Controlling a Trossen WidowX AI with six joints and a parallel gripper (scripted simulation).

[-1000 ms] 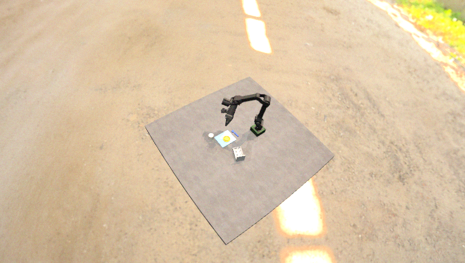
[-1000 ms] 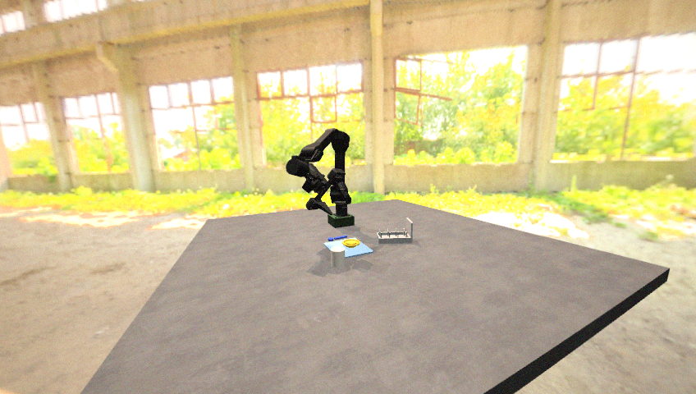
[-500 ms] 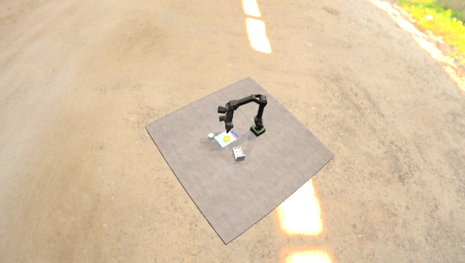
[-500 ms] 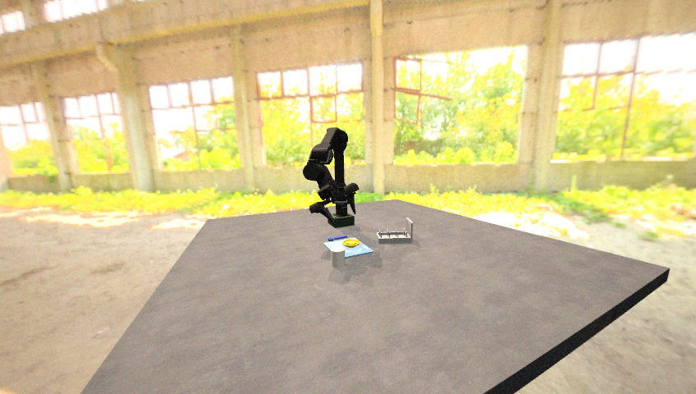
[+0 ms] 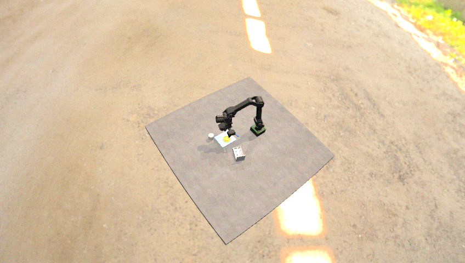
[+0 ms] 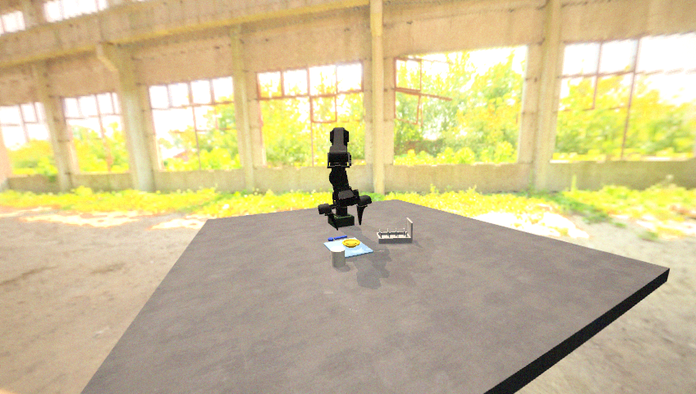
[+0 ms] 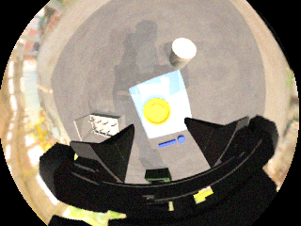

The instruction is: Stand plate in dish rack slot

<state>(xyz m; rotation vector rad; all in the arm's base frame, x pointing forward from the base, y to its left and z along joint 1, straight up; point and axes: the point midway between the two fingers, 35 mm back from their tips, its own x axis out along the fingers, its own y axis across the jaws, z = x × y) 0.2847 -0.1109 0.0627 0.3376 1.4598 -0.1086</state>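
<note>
Right now my gripper tip is 10 mm to the right of the yellow plate and 60 mm above it. Also, from my gripper tip: white cup: 100 mm ahead, 90 mm to the right, 50 mm below; grey dish rack: 20 mm ahead, 180 mm to the left, 50 mm below; light blue mat: 10 mm to the right, 70 mm below.
</note>
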